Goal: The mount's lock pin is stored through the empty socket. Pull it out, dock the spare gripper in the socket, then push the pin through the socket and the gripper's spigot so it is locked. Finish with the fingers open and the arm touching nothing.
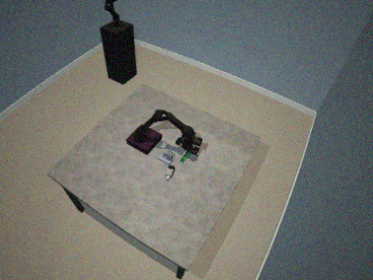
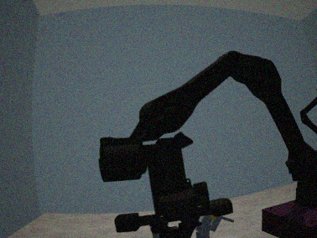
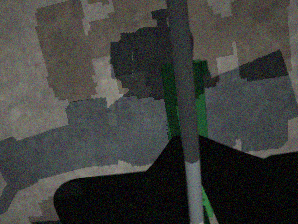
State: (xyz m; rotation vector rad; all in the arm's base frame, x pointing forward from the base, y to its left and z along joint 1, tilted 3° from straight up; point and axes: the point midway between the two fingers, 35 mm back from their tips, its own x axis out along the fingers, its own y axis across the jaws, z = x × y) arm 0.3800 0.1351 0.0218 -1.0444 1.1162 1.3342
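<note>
Right now my gripper tip is 20 mm to the left of the green bar, 20 mm above it and 10 mm short of it. Also, from my gripper tip: spare gripper 240 mm to the right, 20 mm below; grey socket block 130 mm to the right, 100 mm behind, 10 mm above.
</note>
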